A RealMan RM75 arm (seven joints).
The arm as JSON. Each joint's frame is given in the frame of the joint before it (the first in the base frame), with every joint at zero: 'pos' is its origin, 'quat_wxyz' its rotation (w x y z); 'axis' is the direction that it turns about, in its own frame. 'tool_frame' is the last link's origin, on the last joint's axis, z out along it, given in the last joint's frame.
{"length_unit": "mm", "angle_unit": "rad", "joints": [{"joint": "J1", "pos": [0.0, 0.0, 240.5], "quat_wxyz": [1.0, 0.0, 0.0, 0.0], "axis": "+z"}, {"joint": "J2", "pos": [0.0, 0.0, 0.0], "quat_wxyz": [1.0, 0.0, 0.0, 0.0], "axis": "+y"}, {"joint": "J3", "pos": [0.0, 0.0, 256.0], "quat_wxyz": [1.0, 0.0, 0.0, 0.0], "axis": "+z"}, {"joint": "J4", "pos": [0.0, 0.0, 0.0], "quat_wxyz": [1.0, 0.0, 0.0, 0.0], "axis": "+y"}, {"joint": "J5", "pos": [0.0, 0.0, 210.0], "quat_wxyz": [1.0, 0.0, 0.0, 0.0], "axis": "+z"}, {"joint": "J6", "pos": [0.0, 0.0, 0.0], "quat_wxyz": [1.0, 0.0, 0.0, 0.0], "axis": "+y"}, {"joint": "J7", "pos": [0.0, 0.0, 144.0], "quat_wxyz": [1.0, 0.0, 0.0, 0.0], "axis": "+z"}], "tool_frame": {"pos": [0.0, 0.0, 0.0], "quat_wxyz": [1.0, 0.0, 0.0, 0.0]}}
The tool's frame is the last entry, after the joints.
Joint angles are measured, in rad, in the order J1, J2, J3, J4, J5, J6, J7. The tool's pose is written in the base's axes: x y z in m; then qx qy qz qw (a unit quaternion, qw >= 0). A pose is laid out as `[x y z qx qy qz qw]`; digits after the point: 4 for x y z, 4 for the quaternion.
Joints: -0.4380 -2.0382 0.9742 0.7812 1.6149 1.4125 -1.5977
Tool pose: [-0.2429 0.3475 0.0238 -0.8966 -0.2690 -0.3086 0.1687]
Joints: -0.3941 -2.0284 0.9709 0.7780 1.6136 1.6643 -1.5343
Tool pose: [-0.2407 0.3071 0.0252 -0.9143 -0.2205 -0.3314 0.0756]
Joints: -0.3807 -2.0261 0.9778 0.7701 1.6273 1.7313 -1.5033
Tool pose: [-0.2426 0.2936 0.0232 -0.9199 -0.2051 -0.3309 0.0470]
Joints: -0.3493 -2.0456 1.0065 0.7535 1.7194 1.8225 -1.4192
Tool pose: [-0.2504 0.2633 0.0048 0.9347 0.1804 0.3060 0.0120]
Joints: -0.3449 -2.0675 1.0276 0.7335 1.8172 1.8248 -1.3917
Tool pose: [-0.2567 0.2493 -0.0142 0.9436 0.1845 0.2709 0.0460]
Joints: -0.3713 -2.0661 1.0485 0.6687 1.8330 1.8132 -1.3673
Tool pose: [-0.2574 0.2472 -0.0250 0.9436 0.1882 0.2645 0.0655]
